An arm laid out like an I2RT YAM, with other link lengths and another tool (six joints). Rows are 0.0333 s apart.
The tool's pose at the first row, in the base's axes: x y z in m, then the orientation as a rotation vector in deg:
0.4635, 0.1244, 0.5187, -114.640, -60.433, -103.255
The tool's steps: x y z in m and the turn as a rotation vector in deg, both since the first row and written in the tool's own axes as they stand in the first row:
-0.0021, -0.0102, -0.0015, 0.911, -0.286, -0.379
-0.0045, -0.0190, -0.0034, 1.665, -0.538, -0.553
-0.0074, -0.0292, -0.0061, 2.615, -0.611, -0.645
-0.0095, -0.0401, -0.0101, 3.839, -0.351, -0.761
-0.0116, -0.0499, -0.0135, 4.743, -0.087, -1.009
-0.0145, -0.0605, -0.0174, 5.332, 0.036, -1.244
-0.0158, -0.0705, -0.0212, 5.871, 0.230, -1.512
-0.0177, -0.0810, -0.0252, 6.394, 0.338, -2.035
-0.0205, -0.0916, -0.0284, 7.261, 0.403, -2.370
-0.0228, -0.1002, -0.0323, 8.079, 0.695, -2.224
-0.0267, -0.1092, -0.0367, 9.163, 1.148, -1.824
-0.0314, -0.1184, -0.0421, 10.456, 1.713, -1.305
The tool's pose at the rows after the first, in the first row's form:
0.4558, 0.1300, 0.5142, -114.365, -61.594, -102.407
0.4487, 0.1342, 0.5099, -114.173, -62.389, -101.620
0.4401, 0.1387, 0.5049, -113.681, -63.160, -100.765
0.4300, 0.1433, 0.5008, -112.656, -64.035, -99.950
0.4211, 0.1474, 0.4968, -111.788, -64.843, -99.480
0.4113, 0.1514, 0.4919, -111.260, -65.466, -99.167
0.4020, 0.1557, 0.4887, -110.677, -66.071, -98.969
0.3921, 0.1600, 0.4848, -110.143, -66.988, -98.832
0.3829, 0.1646, 0.4799, -109.486, -67.910, -98.262
0.3744, 0.1675, 0.4762, -108.711, -68.161, -97.698
0.3653, 0.1698, 0.4709, -107.656, -68.226, -96.909
0.3553, 0.1713, 0.4651, -106.384, -68.239, -95.968

